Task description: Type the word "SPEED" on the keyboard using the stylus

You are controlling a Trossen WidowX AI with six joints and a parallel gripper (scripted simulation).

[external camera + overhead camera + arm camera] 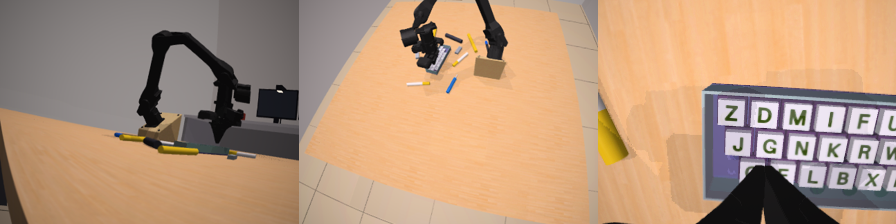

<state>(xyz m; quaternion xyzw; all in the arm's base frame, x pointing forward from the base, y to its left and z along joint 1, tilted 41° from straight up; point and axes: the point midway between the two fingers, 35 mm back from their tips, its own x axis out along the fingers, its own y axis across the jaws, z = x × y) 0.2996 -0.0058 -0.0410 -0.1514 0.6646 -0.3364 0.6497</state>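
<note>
My gripper tip is now 110 mm past the stylus, 70 mm to the right of it and 30 mm above it. Also, from my gripper tip: dark cylinder (240 mm to the right, 70 mm behind, 30 mm below); then grey block (140 mm to the right, 110 mm behind, 30 mm below).
</note>
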